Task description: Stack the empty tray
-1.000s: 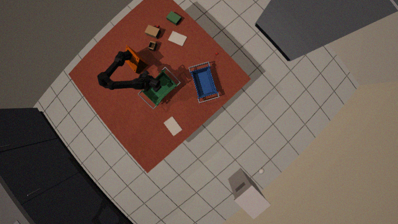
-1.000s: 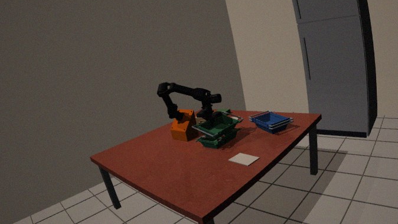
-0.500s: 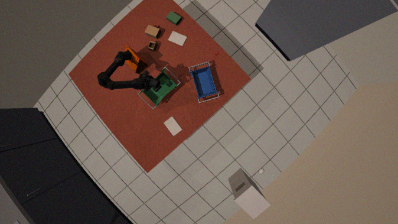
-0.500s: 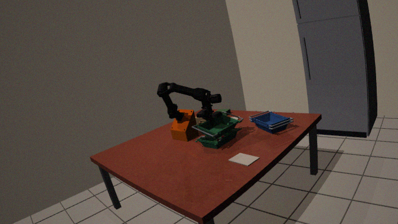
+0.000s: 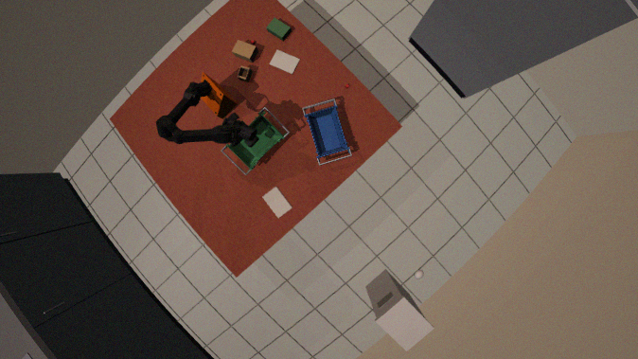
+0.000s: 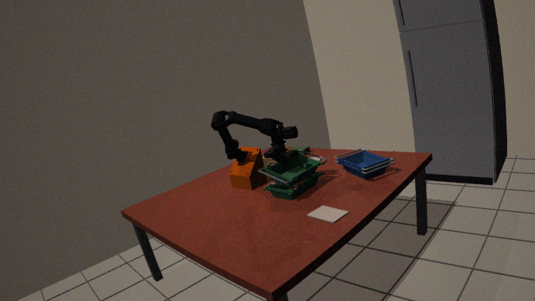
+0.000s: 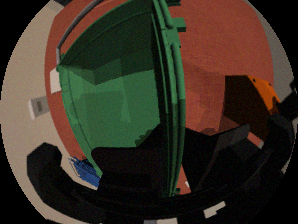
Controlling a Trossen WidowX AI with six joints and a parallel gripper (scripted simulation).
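My gripper tip is now 7 cm short of the green tray, 2 cm below it and 1 cm to the right of it. From my gripper tip the other things lie so: tan box 41 cm behind, 27 cm to the left, 8 cm below; green block 50 cm to the left, 39 cm behind, 9 cm below.
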